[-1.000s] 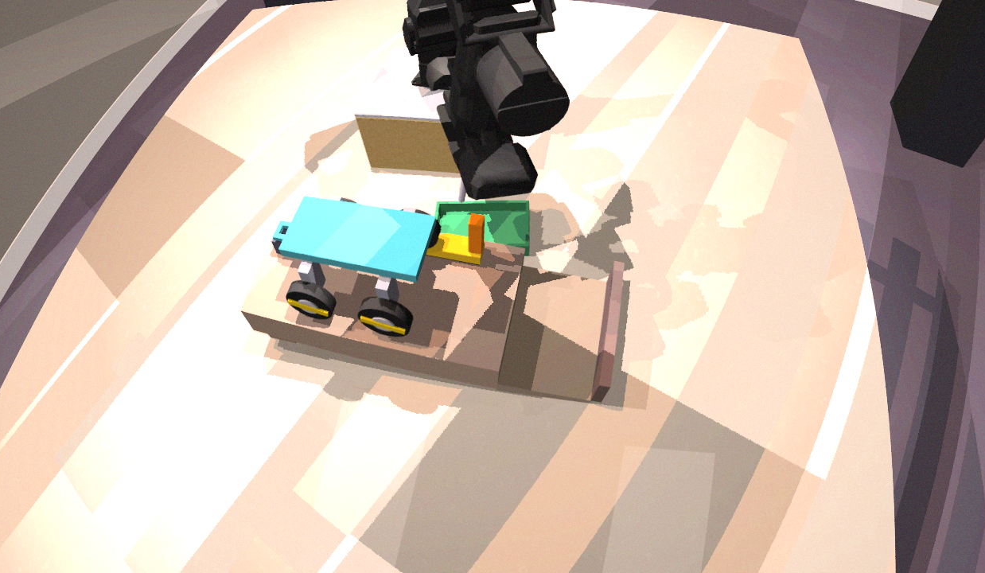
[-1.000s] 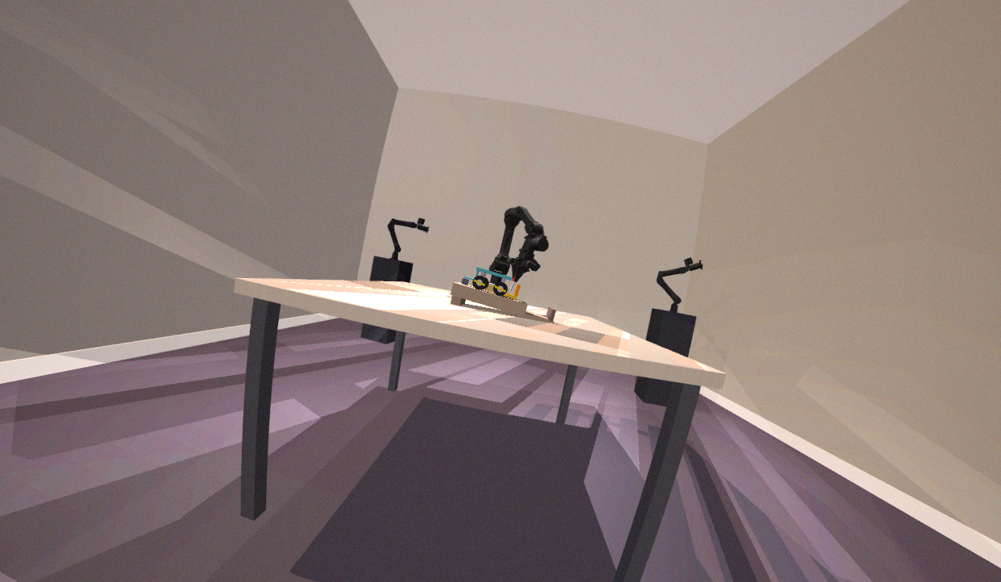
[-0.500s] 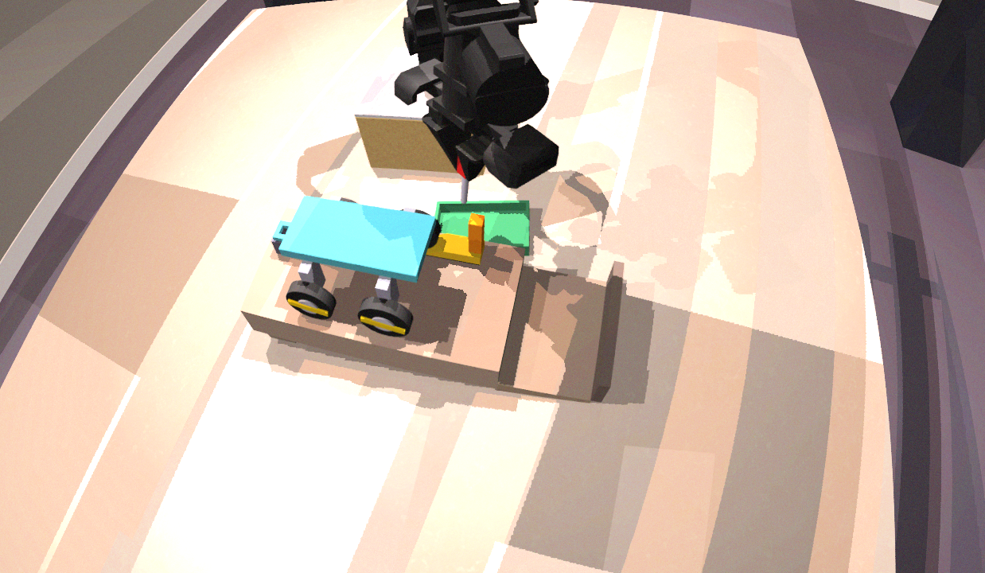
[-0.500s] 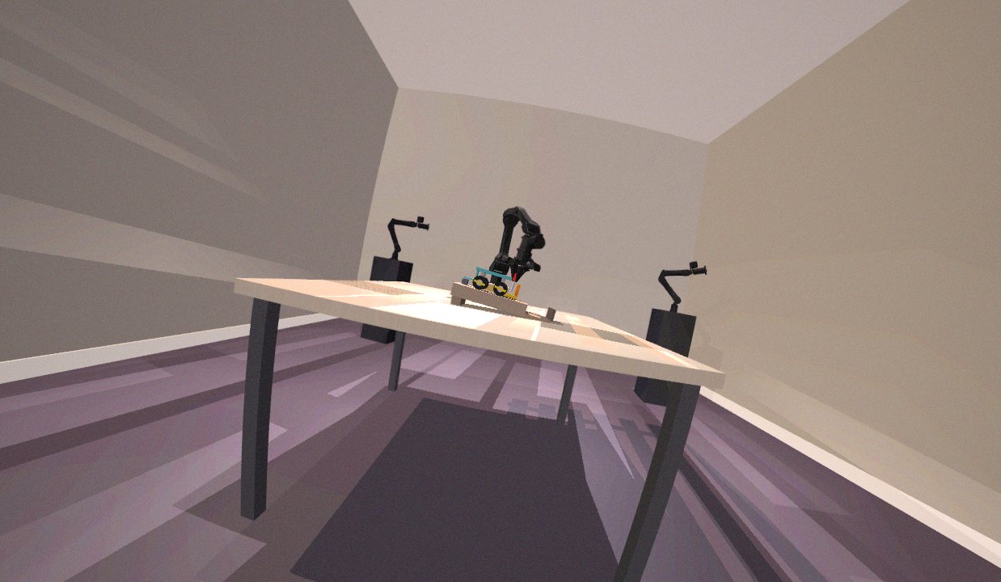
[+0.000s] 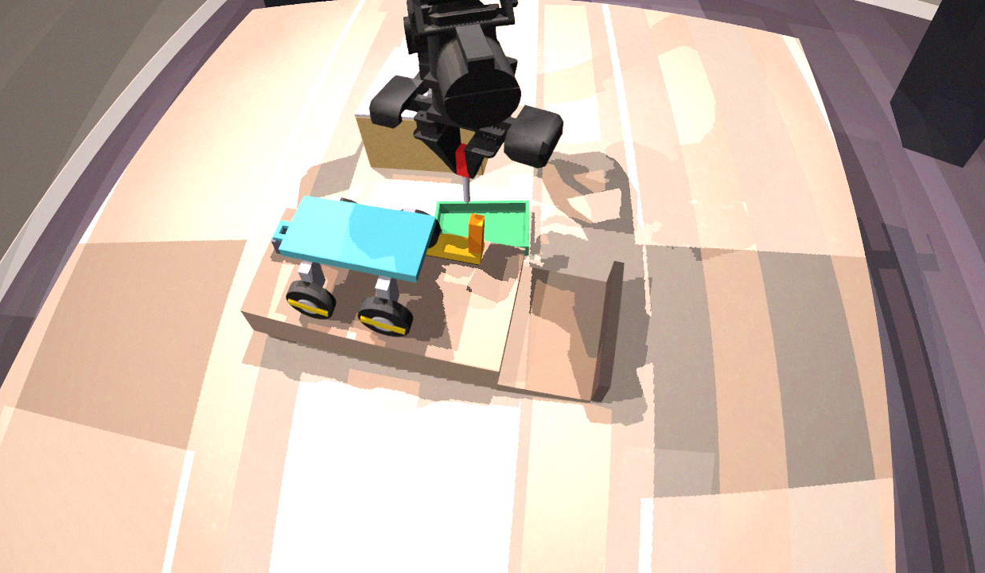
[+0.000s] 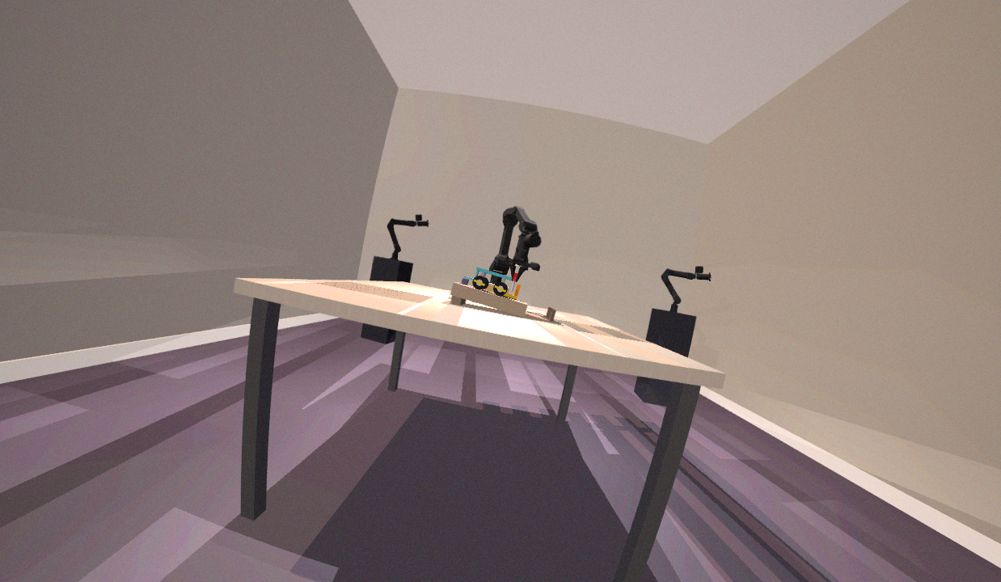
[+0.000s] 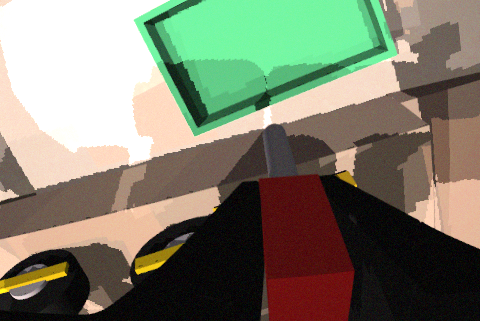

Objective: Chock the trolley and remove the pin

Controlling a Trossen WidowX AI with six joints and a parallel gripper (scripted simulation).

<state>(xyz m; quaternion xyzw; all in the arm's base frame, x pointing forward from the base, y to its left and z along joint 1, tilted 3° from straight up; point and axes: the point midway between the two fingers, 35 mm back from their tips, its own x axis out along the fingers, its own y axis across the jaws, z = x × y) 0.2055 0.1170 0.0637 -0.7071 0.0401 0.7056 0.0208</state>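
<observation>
Now: gripper tip 20 mm past the green tray and 140 mm above it. Round my gripper tip: yellow chock: 50 mm ahead, 50 mm below; trolley: 120 mm ahead, 80 mm to the right, 20 mm below; red-headed stop pin: right at my gripper tip.
</observation>
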